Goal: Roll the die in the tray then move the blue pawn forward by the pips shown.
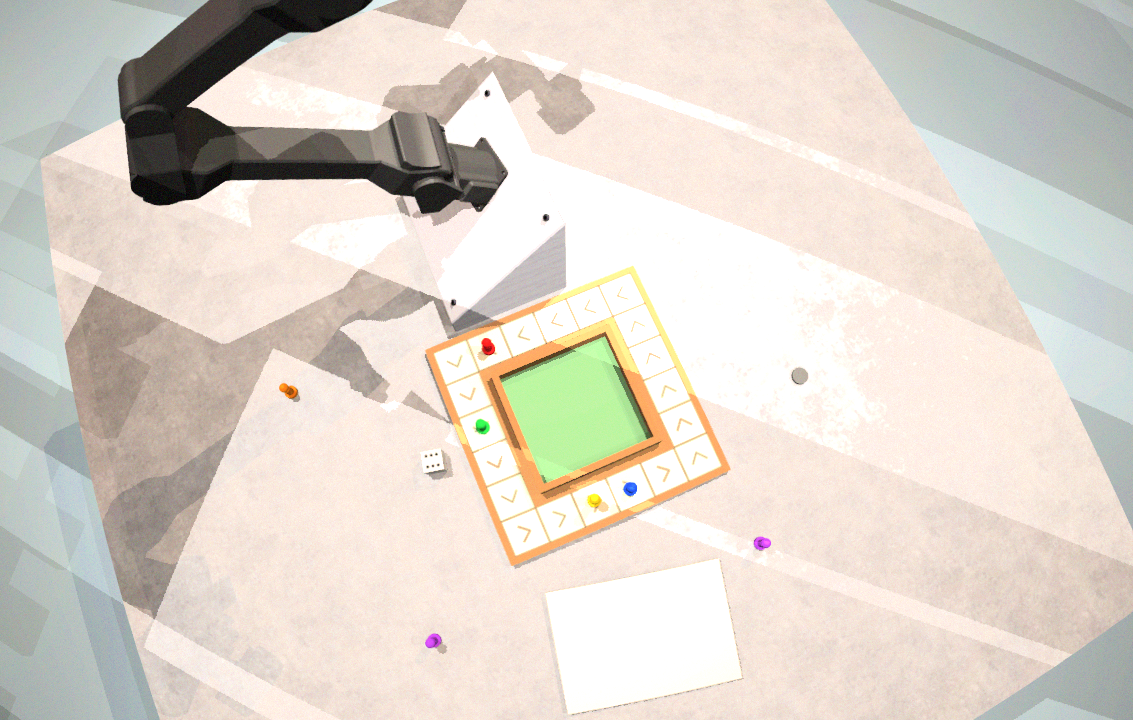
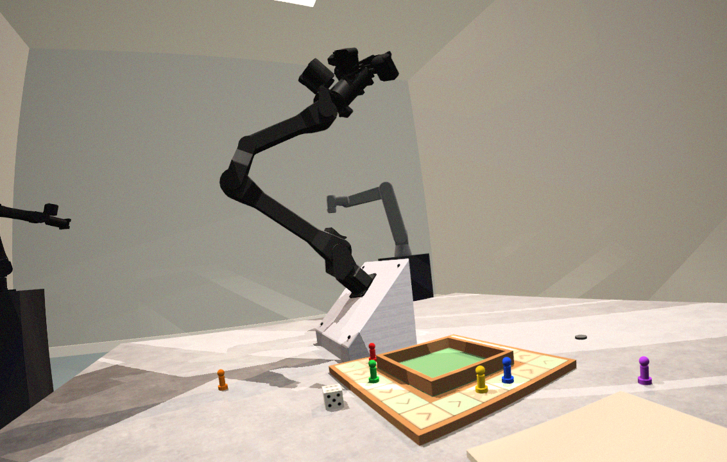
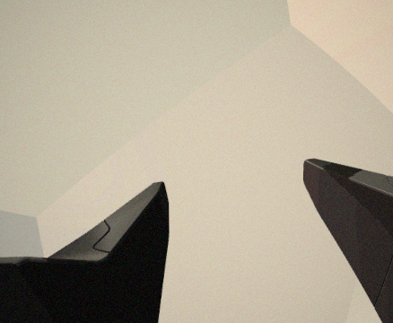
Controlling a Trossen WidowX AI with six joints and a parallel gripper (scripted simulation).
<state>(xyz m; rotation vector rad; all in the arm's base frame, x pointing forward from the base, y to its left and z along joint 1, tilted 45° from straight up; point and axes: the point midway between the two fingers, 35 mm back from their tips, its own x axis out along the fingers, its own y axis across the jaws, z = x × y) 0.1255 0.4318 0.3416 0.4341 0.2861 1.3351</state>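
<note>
Now: the white die 71 cm below my gripper tip, 30 cm to the right of it and 18 cm ahead of it. From my gripper tip the other things lie so: green pawn 69 cm below, 23 cm to the right, 17 cm ahead; blue pawn 69 cm below, 33 cm ahead, 11 cm to the right; red pawn 69 cm below, 18 cm to the right, 9 cm ahead.
</note>
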